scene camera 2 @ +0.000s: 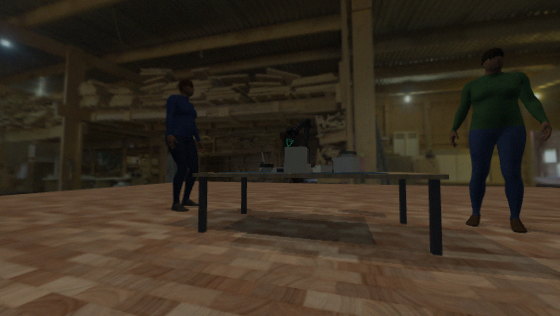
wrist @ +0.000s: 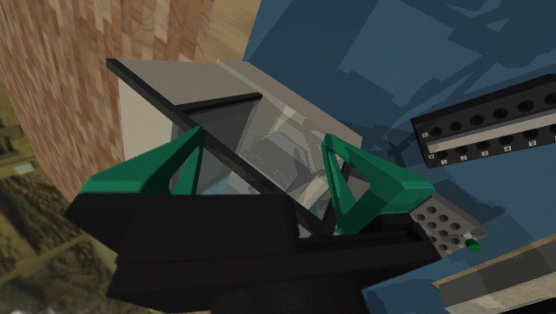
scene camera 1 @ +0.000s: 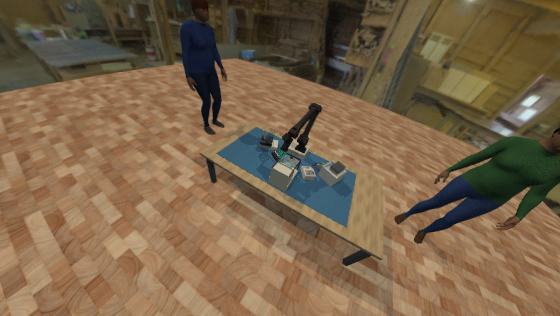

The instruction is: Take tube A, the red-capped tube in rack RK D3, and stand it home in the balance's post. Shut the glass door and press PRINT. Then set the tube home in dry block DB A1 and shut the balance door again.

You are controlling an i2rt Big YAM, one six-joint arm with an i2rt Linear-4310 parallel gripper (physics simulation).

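Places are measured from the arm's base along level axes (x back, y left, z down), in millimetres.
Pixels of known places: gripper, fingertip midpoint: (wrist: 267, 136) (scene camera 1: 278, 157); arm's base at its link origin: (scene camera 1: 300, 149).
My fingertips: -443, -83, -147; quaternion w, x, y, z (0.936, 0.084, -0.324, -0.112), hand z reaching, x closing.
For each thing: its top centre in the pictures, then the offset to it from my fingertips, as dx, dy, dz. "*": a spot on its surface instead.
- balance at its top centre: (wrist: 209, 234) (scene camera 2: 298, 146) (scene camera 1: 289, 159) +3, +100, -37
- black block at its top centre: (wrist: 497, 132) +177, -82, +137
- grey rack at its top centre: (wrist: 421, 238) +245, +83, +155
- green-capped tube at its top centre: (wrist: 474, 248) +273, +35, +131
- pale device at its top centre: (scene camera 2: 342, 151) (scene camera 1: 333, 161) +283, +458, -5
- small white box at its top centre: (scene camera 2: 322, 164) (scene camera 1: 309, 169) +156, +280, +115
- dark-and-white device at a spot on its surface: (scene camera 1: 268, 142) * +256, -249, +105
My gripper (scene camera 1: 281, 153) (scene camera 2: 289, 143) (wrist: 267, 136) is open with nothing between its green fingers. It hangs above the balance (scene camera 1: 283, 176) (scene camera 2: 296, 159) (wrist: 200, 82), a pale box with a dark rail and clear panes. How far its glass door stands open is hard to tell. A black block (wrist: 470, 137) with two rows of holes, marked A and B and numbered, lies at the right of the wrist view. A grey rack (wrist: 445, 210) with small holes shows beyond my right finger, partly hidden by my gripper. The red-capped tube cannot be made out.
A green-capped tube (wrist: 473, 245) is at the rack's outer edge. A pale device (scene camera 1: 332, 173) with a dark top and a small white box (scene camera 1: 308, 173) stand beside the balance. A dark-and-white device (scene camera 1: 268, 142) stands at the other end. Two people stand away from the table (scene camera 1: 370, 220).
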